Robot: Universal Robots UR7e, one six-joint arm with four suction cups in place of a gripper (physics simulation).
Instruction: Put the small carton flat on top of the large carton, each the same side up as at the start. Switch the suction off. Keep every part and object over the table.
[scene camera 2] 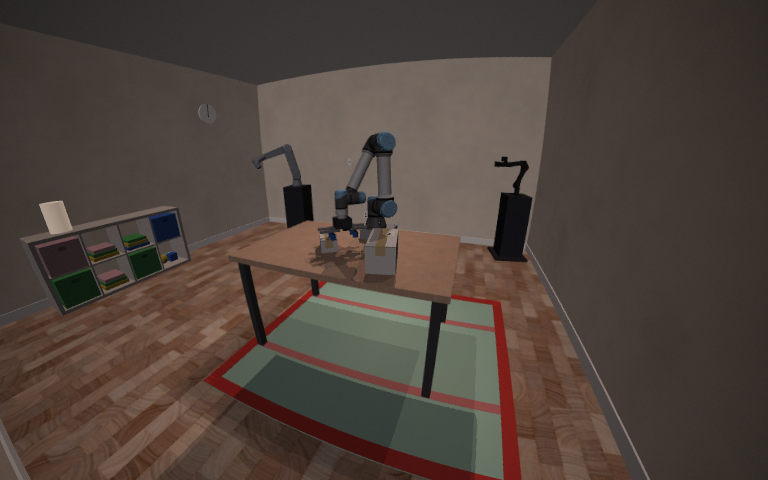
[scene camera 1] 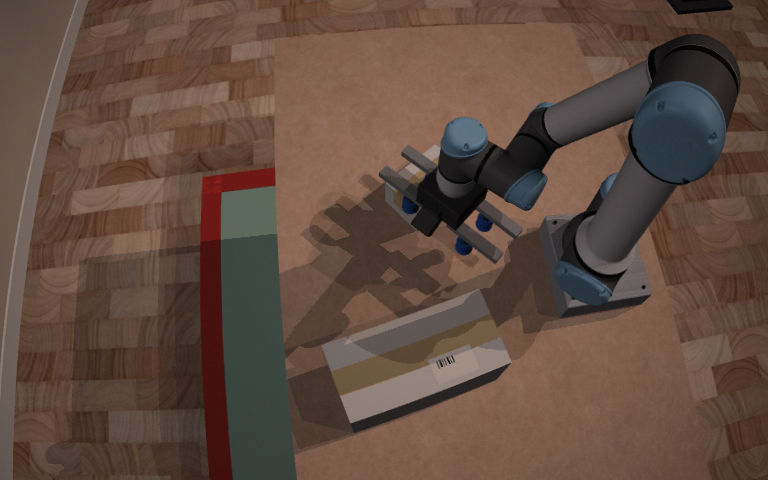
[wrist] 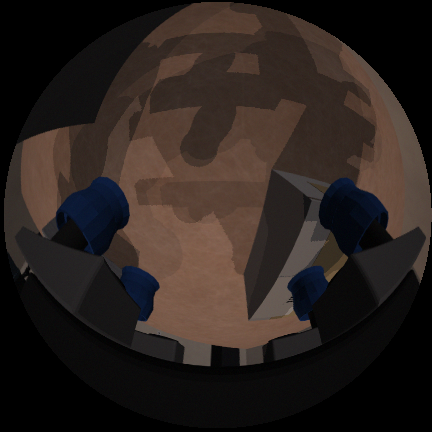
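Seen in the pictures: end effector, tool point: (scene camera 2: 343, 236) (wrist: 224, 256); arm's base, origin of the base link: (scene camera 2: 376, 227).
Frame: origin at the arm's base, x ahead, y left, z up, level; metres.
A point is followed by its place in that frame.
The small carton (scene camera 1: 391, 195) @(x 0.381, y -0.250, z -0.015 m) (scene camera 2: 328, 246) @(x 0.370, y -0.227, z -0.025 m) (wrist: 262, 240) @(x 0.285, y -0.206, z -0.039 m) is white with a tan tape band and rests upright on the table, mostly under my gripper in scene camera 1. My gripper (scene camera 1: 447, 213) @(x 0.290, y -0.156, z 0.015 m) (scene camera 2: 343, 233) @(x 0.290, y -0.156, z 0.015 m) (wrist: 217, 252) @(x 0.290, y -0.156, z 0.015 m) has the two blue cups of one side down at the carton's top, with suction on; the exact contact is hard to see. The other two cups are beside the carton, over the table. The large carton (scene camera 1: 368, 401) @(x 0.557, y 0.178, z 0.085 m) (scene camera 2: 380, 261) @(x 0.603, y 0.133, z 0.006 m) lies long and upright on the table, tape and barcode label on top; its dark side (wrist: 100, 70) @(x 0.370, y 0.041, z -0.033 m) shows in the wrist view.
The arm's base plate (scene camera 1: 634, 288) @(x -0.054, y 0.120, z 0.000 m) stands on the table (scene camera 1: 339, 84) @(x 0.399, y -0.632, z -0.065 m) (scene camera 2: 424, 251) @(x 0.255, y 0.353, z -0.065 m), right of the cartons in scene camera 1. A green mat with a red border (scene camera 1: 249, 339) (scene camera 2: 504, 362) lies on the floor. A shelf unit (scene camera 2: 101, 224) and two pedestals (scene camera 2: 298, 206) (scene camera 2: 512, 226) with arms stand away from the table.
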